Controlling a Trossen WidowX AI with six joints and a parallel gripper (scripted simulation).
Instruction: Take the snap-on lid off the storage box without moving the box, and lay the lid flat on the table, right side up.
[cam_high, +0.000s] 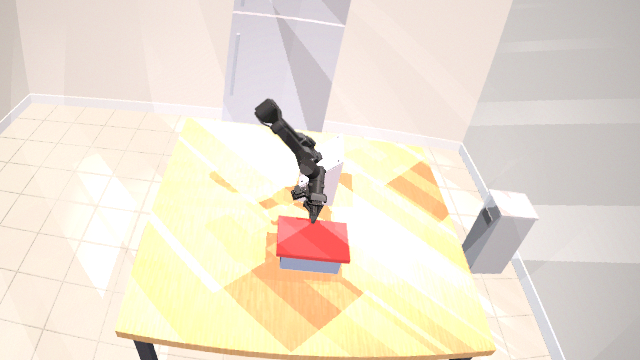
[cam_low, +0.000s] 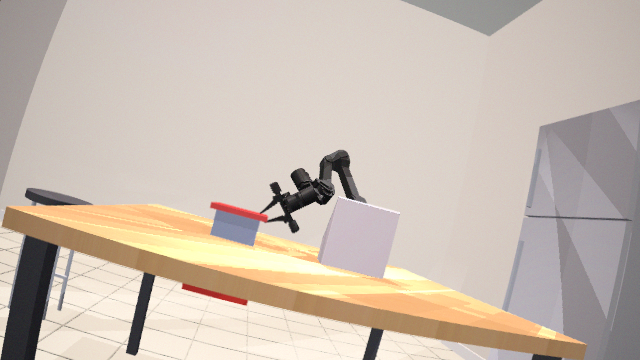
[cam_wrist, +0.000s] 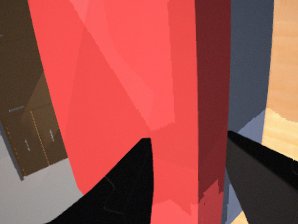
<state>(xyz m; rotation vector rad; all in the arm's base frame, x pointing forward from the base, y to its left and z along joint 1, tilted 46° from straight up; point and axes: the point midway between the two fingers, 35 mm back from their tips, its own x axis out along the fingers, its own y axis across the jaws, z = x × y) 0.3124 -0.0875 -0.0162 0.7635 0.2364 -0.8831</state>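
Now: the lid 8 cm ahead of my gripper tip, 1 cm to the right of it and 1 cm above it. The rest, counted from my gripper tip: storage box: 8 cm ahead, 4 cm below, 1 cm to the right.
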